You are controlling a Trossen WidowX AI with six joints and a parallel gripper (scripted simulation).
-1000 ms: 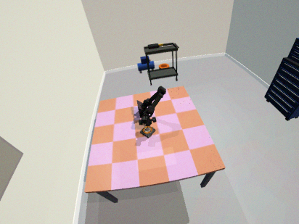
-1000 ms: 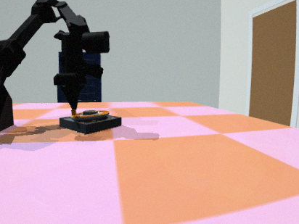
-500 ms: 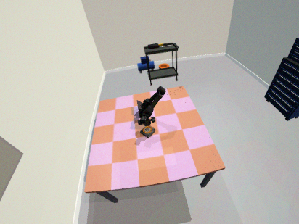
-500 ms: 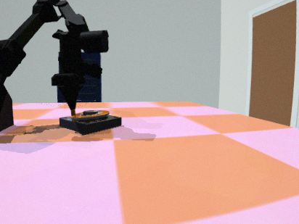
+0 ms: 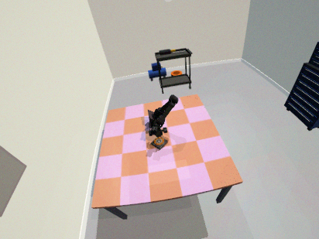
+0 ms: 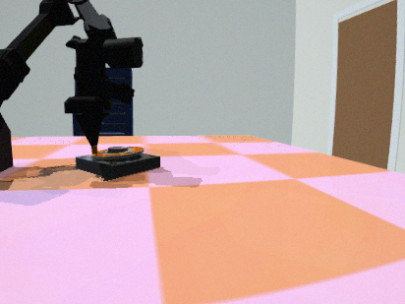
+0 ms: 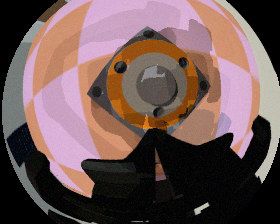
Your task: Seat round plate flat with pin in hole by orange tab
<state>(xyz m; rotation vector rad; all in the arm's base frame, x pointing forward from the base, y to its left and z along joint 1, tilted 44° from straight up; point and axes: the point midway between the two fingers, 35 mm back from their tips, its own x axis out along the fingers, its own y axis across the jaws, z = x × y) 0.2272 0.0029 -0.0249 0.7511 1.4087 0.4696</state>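
My gripper tip is 5 cm short of the square base, 2 cm to the left of it and 2 cm above it.
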